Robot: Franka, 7 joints.
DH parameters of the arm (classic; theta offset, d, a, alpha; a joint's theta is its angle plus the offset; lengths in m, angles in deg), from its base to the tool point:
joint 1: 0 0.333 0 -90
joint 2: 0 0 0 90
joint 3: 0 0.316 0.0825 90
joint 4: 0 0 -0.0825 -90
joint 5: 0 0.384 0 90
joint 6: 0 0 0.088 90
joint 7: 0 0.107 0 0
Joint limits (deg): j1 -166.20..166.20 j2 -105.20..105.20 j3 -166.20..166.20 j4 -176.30..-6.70 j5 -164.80..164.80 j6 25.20..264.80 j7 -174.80..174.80
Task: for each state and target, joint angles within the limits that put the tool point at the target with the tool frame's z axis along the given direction. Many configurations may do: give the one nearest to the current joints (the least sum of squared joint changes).
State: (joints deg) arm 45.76 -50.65 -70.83 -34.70 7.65 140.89 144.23
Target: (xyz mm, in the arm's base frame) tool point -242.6 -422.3 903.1 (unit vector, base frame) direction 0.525 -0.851 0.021
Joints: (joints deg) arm -10.64 -54.38 -51.10 -82.50 -12.87 139.05 144.23
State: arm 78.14 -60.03 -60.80 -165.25 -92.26 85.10 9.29
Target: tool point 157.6 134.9 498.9 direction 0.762 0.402 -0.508
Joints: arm 88.77 -104.46 -27.74 -175.96 -78.25 105.36 9.29
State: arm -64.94 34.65 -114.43 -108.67 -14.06 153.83 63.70
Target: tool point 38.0 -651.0 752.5 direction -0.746 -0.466 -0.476
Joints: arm -33.15 41.04 -88.19 -62.76 0.53 115.76 63.70
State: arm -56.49 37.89 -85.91 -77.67 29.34 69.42 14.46
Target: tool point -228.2 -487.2 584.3 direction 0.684 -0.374 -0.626
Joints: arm -33.87 25.26 -106.70 -102.49 71.48 73.31 14.46
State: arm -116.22 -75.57 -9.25 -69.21 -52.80 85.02 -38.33
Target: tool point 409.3 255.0 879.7 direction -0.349 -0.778 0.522
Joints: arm -109.85 -79.57 36.29 -73.08 -27.58 105.23 -38.33
